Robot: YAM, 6 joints.
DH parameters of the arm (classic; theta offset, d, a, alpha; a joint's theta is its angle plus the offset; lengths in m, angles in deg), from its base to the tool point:
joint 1: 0 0.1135 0.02 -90
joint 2: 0 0 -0.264 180
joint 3: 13.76 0 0.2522 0
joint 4: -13.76 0 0.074 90
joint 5: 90 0 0 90
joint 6: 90 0.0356 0 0
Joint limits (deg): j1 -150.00..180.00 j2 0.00..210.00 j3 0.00..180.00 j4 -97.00..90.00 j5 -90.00..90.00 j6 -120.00..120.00
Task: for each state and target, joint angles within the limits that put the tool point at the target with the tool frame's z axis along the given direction. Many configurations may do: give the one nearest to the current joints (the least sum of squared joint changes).
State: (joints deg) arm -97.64 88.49 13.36 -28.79 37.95 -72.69
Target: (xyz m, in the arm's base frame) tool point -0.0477 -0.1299 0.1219 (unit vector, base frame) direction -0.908 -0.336 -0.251
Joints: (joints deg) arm -97.43 50.31 0.11 21.08 58.96 -72.69
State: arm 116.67 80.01 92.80 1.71 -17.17 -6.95
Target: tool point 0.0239 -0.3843 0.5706 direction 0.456 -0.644 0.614
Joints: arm 91.21 37.97 142.47 32.29 26.25 -6.95
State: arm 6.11 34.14 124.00 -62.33 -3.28 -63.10
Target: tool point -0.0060 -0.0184 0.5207 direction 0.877 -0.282 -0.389
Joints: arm 12.66 50.91 117.60 -92.79 27.86 -63.10
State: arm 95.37 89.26 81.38 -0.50 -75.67 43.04
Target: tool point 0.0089 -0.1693 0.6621 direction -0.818 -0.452 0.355
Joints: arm 103.94 57.50 132.45 49.28 -64.56 43.04
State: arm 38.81 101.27 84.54 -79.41 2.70 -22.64
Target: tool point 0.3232 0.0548 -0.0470 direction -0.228 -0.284 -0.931
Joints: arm 11.09 142.63 69.63 -33.65 13.59 -22.64
